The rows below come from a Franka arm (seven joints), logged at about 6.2 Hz.
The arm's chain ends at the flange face. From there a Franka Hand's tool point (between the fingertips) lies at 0.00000 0.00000 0.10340 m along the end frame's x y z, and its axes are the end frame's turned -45 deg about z.
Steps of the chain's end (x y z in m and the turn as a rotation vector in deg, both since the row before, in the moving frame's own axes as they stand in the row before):
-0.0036 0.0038 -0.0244 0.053 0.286 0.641
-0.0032 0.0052 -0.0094 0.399 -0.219 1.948
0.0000 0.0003 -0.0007 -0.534 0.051 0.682
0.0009 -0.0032 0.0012 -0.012 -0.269 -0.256
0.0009 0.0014 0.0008 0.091 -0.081 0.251
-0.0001 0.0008 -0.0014 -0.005 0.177 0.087
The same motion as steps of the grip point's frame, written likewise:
-0.0048 0.0004 -0.0244 -0.165 0.240 0.641
-0.0057 0.0006 -0.0094 0.437 0.127 1.948
-0.0008 0.0010 -0.0007 -0.414 -0.342 0.682
0.0025 -0.0020 0.0012 0.182 -0.199 -0.256
-0.0003 0.0014 0.0008 0.122 0.007 0.251
-0.0004 0.0007 -0.0014 -0.129 0.122 0.087

